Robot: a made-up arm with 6 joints. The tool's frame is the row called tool. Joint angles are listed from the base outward.
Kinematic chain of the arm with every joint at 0, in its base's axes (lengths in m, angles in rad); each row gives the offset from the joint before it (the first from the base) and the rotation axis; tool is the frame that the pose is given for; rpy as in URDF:
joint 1: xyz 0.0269 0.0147 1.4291 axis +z
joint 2: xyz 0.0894 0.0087 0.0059 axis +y
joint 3: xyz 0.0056 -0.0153 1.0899 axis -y
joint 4: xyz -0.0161 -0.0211 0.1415 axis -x
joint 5: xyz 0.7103 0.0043 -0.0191 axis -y
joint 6: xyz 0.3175 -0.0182 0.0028 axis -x
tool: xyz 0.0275 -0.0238 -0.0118 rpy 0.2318 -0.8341 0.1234
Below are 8 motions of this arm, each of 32 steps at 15 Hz.
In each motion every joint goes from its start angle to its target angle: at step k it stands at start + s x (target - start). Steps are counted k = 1, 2, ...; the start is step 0. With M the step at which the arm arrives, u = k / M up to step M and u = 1 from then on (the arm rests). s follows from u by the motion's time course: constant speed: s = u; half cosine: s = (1 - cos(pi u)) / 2; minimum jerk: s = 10 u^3 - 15 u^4 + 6 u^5.
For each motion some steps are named. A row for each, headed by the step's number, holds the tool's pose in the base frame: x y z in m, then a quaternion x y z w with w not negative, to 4 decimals.
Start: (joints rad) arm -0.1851 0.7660 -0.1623 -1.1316 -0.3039 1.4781
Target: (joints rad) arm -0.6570 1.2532 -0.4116 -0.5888 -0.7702 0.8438
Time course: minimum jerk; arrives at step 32
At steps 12, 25, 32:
12: 1.3924 -0.3526 1.2031 0.2731 0.2271 0.0922 0.9302
25: 0.8879 -0.5011 0.8514 0.5049 0.4797 -0.0891 0.7120
32: 0.8273 -0.5026 0.8318 0.5268 0.5043 -0.1071 0.6758

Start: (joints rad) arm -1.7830 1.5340 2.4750 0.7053 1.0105 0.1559
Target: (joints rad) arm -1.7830 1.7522 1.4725 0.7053 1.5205 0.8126
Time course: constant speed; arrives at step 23
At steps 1, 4, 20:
1: -0.1585 -1.4175 2.3753 -0.9106 -0.2391 0.0051 0.3371
4: -0.1762 -1.5358 2.2842 -0.9041 -0.2201 -0.0066 0.3661
20: -0.2314 -1.9090 1.5877 -0.8502 -0.1466 -0.0533 0.5029

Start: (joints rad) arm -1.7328 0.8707 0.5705 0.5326 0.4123 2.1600
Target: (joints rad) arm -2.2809 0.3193 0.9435 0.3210 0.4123 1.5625
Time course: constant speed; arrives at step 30
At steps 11, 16, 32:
11: -0.5763 -1.6349 2.6051 -0.6564 0.5833 -0.1663 0.4486
16: -0.6687 -1.4423 2.8139 -0.6759 0.5668 -0.2440 0.4029
32: -0.6831 -0.8004 3.2842 -0.7453 0.4919 -0.3825 0.2371

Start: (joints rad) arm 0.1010 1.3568 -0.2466 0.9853 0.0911 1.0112
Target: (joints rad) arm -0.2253 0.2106 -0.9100 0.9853 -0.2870 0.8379
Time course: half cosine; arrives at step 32
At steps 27, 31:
27: 0.9062 -0.3017 1.5903 -0.2960 0.3798 0.5638 0.6710
31: 0.8513 -0.3131 1.6226 -0.2990 0.3849 0.5465 0.6810

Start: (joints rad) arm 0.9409 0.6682 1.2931 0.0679 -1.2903 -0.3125
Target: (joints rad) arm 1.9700 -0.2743 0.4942 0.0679 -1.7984 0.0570
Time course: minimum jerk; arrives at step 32
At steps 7, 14, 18, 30, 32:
7: 0.8621 1.2015 2.6131 0.2448 0.0323 0.4168 0.8748
14: 0.3712 1.0776 2.7490 0.1665 0.0972 0.5775 0.7933
18: 0.1124 0.8567 2.7946 0.1005 0.1319 0.6863 0.7082
30: -0.0390 0.4045 2.7596 -0.0158 0.1616 0.8334 0.5283
32: -0.0388 0.4019 2.7590 -0.0165 0.1616 0.8341 0.5271

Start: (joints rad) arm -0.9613 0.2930 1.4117 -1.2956 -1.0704 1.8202
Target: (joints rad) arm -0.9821 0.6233 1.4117 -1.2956 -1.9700 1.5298
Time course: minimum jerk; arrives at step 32
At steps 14, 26, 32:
14: 0.8150 -0.5884 3.0895 -0.3388 -0.3194 0.4208 0.7786
26: 0.9000 -0.7442 2.7726 -0.0882 -0.1680 0.5595 0.8068
32: 0.9013 -0.7562 2.7461 -0.0661 -0.1539 0.5691 0.8050

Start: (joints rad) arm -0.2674 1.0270 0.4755 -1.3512 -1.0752 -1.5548
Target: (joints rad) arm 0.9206 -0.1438 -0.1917 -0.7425 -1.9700 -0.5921
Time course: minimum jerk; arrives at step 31
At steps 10, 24, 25, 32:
10: 1.6221 0.2599 1.8638 0.6771 0.4084 -0.5675 0.2295
24: 0.2836 0.5815 2.3600 0.2366 0.7116 0.0782 0.6569
25: 0.2451 0.5553 2.3641 0.2148 0.7146 0.1038 0.6576
32: 0.1745 0.4977 2.3694 0.1708 0.7188 0.1538 0.6562

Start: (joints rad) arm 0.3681 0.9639 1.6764 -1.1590 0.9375 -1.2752
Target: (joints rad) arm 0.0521 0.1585 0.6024 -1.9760 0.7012 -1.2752
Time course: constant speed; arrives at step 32
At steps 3, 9, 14, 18, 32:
3: 1.5444 0.2758 2.8671 -0.8830 0.4060 0.0107 0.2353
9: 1.5143 0.1755 2.9333 -0.8862 0.3846 0.0718 0.2482
14: 1.4664 0.0962 2.9721 -0.8844 0.3657 0.1207 0.2636
18: 1.4144 0.0374 2.9920 -0.8802 0.3497 0.1580 0.2791
32: 1.1555 -0.1212 2.9820 -0.8469 0.2890 0.2713 0.3544

